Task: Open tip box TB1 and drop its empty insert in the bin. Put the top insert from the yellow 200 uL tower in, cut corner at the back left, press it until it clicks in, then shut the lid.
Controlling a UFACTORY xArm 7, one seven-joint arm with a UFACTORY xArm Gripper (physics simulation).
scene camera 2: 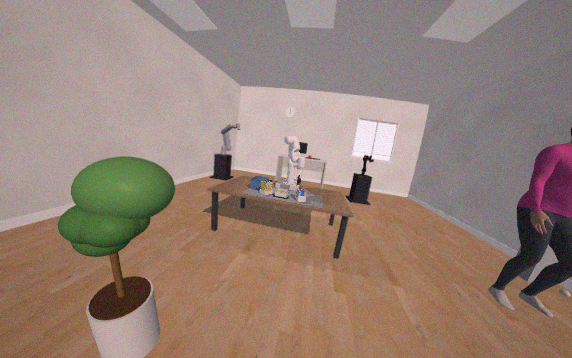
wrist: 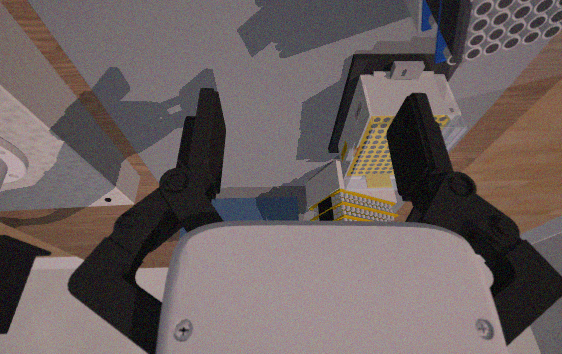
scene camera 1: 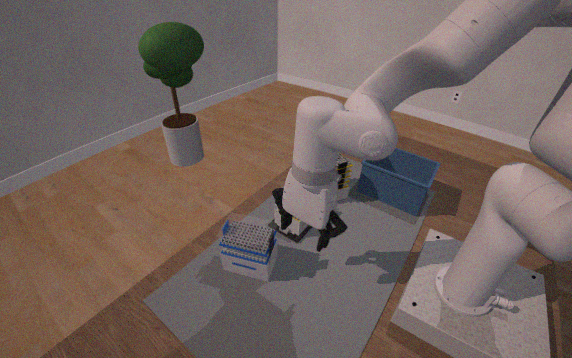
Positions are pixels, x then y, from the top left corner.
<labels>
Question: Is my gripper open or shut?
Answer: Open.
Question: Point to a blue-trimmed tip tower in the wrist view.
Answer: At 469, 55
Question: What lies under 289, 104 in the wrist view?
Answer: A grey mat.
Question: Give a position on a blue bin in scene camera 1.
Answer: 401, 180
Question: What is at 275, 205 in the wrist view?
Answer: A blue bin.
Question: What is my gripper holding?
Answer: Nothing.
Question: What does the blue-trimmed tip tower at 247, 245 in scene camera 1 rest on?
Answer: A grey mat.
</labels>
